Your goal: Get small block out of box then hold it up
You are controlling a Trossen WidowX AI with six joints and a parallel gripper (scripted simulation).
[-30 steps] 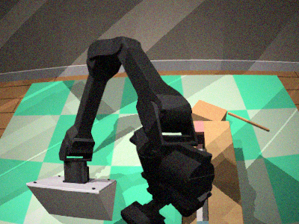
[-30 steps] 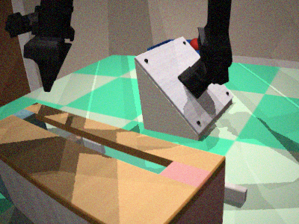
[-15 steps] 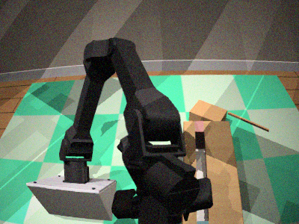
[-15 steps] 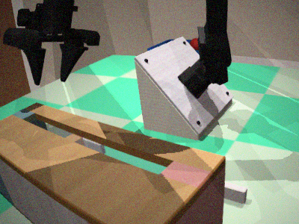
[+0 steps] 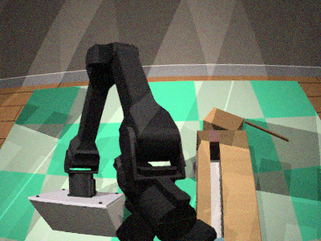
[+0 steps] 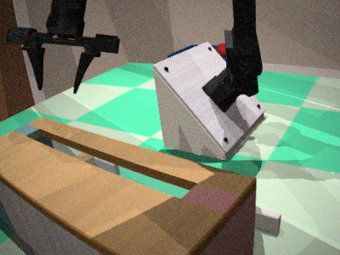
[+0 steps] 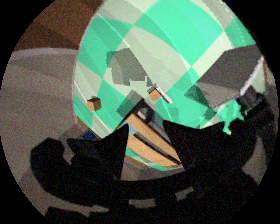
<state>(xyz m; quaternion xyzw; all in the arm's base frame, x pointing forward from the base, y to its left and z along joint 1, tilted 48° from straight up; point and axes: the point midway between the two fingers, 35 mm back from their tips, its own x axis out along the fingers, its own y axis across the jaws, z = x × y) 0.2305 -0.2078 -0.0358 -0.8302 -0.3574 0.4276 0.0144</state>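
My gripper tip is now 15 cm above the small tan block and 2 cm past it. The rest, counted from my gripper tip: thin brown stick (45 cm to the left, 34 cm ahead, 16 cm below); wooden box (16 cm to the left, 10 cm below, 8 cm ahead).
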